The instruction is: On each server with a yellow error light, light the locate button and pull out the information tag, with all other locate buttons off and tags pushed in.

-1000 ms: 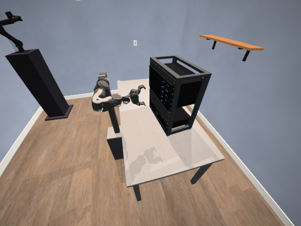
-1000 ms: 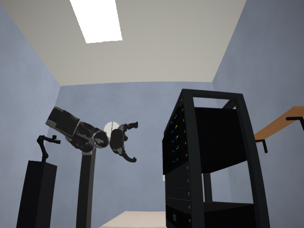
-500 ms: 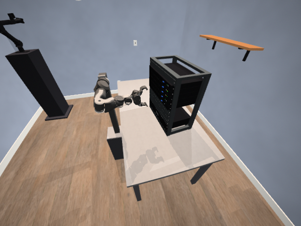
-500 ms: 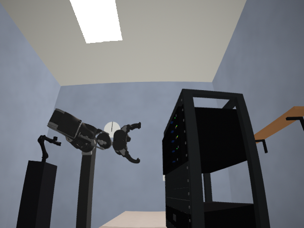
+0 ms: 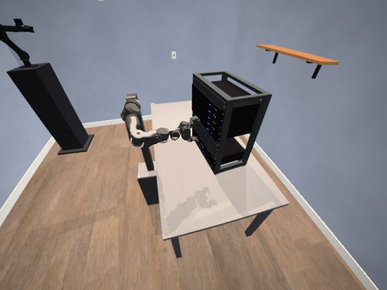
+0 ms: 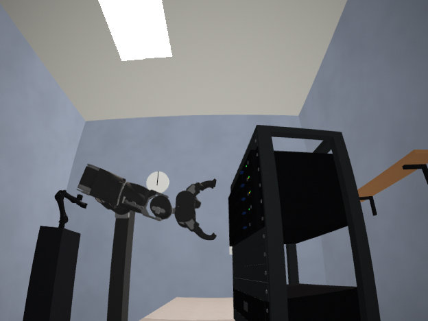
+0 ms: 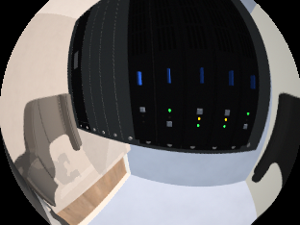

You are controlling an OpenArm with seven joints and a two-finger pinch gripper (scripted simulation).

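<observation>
The locate button lies 9 cm above my hand and 8 cm ahead of it. The rest, counted from my hand: information tag 11 cm ahead, 9 cm above, 6 cm to the left.
</observation>
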